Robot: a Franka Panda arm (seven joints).
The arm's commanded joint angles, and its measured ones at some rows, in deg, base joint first. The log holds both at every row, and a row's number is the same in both.
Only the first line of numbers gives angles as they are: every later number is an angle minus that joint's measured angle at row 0.
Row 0, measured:
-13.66 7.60 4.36 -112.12 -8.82 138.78 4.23
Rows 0 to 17, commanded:
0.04 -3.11 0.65 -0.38 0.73 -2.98 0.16
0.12 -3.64 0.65 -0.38 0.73 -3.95 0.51
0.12 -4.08 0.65 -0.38 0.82 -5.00 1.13
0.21 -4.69 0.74 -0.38 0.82 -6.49 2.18
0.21 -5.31 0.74 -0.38 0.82 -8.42 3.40
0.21 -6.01 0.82 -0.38 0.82 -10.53 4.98
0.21 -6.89 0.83 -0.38 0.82 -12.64 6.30
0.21 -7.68 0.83 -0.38 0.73 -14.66 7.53
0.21 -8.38 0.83 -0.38 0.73 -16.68 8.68
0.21 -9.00 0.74 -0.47 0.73 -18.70 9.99
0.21 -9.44 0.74 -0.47 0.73 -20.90 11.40
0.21 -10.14 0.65 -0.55 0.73 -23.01 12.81
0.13 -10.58 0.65 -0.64 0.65 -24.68 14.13
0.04 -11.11 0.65 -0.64 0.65 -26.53 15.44
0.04 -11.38 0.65 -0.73 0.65 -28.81 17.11
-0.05 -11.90 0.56 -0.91 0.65 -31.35 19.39
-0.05 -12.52 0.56 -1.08 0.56 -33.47 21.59
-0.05 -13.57 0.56 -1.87 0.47 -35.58 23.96
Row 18, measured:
0.26 -10.68 0.36 -0.07 0.07 -31.03 18.69
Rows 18 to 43, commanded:
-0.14 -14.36 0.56 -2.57 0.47 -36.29 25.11
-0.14 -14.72 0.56 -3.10 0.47 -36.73 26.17
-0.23 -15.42 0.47 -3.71 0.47 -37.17 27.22
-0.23 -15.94 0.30 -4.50 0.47 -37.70 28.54
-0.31 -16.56 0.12 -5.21 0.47 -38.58 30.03
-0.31 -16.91 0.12 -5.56 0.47 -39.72 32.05
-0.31 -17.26 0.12 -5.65 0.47 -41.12 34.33
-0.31 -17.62 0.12 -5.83 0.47 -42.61 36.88
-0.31 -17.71 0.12 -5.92 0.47 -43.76 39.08
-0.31 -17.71 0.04 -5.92 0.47 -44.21 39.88
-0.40 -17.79 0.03 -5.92 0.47 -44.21 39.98
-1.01 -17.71 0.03 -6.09 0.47 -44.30 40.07
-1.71 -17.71 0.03 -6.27 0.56 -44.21 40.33
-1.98 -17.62 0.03 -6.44 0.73 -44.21 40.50
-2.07 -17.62 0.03 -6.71 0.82 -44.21 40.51
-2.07 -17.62 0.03 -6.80 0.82 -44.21 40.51
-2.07 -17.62 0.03 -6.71 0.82 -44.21 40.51
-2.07 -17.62 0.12 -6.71 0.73 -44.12 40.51
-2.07 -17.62 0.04 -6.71 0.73 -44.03 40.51
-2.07 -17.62 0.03 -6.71 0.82 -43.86 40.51
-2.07 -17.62 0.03 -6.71 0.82 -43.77 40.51
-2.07 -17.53 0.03 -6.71 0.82 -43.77 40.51
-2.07 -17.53 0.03 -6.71 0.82 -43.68 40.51
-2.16 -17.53 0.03 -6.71 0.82 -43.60 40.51
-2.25 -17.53 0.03 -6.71 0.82 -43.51 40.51
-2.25 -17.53 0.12 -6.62 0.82 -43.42 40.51
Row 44, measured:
-1.77 -16.61 -0.31 -6.29 0.07 -43.44 39.56
